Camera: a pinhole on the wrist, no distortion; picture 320 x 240 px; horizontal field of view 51.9 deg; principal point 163.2 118.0 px. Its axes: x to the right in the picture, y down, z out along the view. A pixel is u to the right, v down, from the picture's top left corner.
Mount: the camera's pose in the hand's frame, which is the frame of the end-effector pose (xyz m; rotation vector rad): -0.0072 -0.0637 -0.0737 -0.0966 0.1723 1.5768
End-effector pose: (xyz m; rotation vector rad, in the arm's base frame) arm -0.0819 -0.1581 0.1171 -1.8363 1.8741 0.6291
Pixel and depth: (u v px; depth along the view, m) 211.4 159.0 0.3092
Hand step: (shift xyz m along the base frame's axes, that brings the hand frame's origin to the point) -0.0336 0.1609 -0.1602
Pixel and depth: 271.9 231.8 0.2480
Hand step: -0.0576 0.1633 -0.0781
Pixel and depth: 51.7 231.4 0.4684
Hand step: 0.1429 0.3666 -0.2534
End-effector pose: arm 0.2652 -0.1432 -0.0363 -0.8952 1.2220 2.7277
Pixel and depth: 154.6 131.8 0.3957
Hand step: -0.1512 0.2256 0.1664
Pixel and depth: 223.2 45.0 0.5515
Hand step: -0.3682 0.1892 0.2530
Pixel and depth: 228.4 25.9 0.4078
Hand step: -0.2774 0.1276 0.1578
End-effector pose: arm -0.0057 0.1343 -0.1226 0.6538 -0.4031 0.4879
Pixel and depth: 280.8 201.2 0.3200
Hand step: -0.1624 -0.1001 0.1754
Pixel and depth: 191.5 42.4 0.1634
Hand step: 0.0260 -0.0583 0.0686
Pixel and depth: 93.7 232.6 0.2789
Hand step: -0.0759 -0.2208 0.0756
